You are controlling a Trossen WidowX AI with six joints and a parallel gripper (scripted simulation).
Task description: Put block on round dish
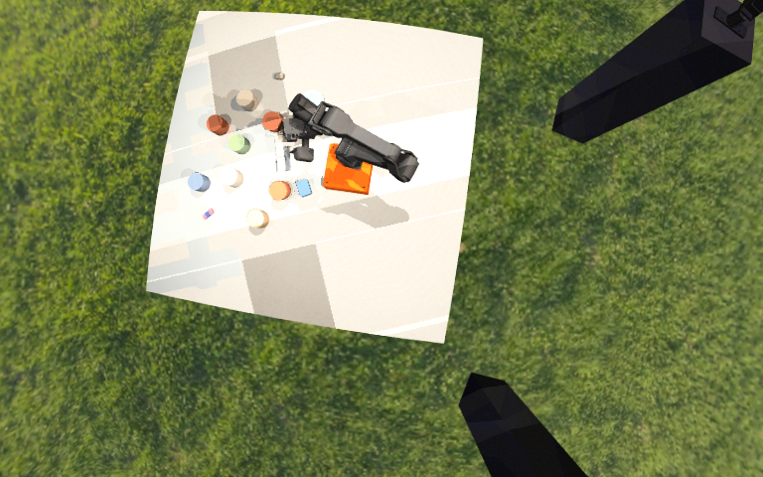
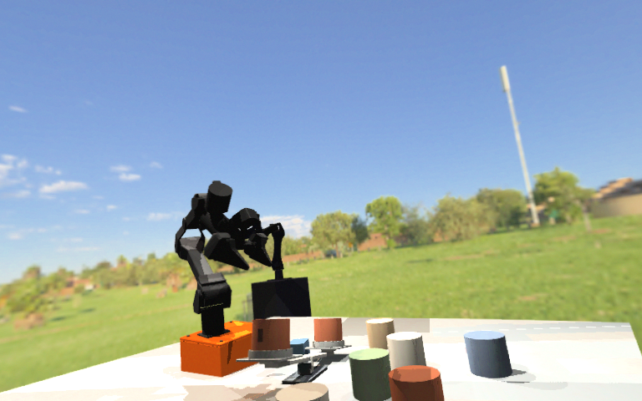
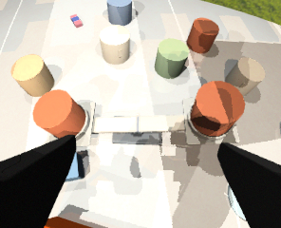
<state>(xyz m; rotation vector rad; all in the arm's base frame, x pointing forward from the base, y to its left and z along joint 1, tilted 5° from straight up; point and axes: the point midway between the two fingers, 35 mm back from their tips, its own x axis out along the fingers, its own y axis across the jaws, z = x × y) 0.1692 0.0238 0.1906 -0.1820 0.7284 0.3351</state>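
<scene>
Right now the mint-green block is 19 cm below my gripper tip, 16 cm to the left of it and 4 cm ahead of it. From my gripper tip the other things lie so: pale blue round dish (23 cm to the right, 23 cm below, 5 cm ahead); then small balance (20 cm below, 9 cm ahead, 4 cm to the left); then green cup (29 cm ahead, 20 cm below, 3 cm to the left).
</scene>
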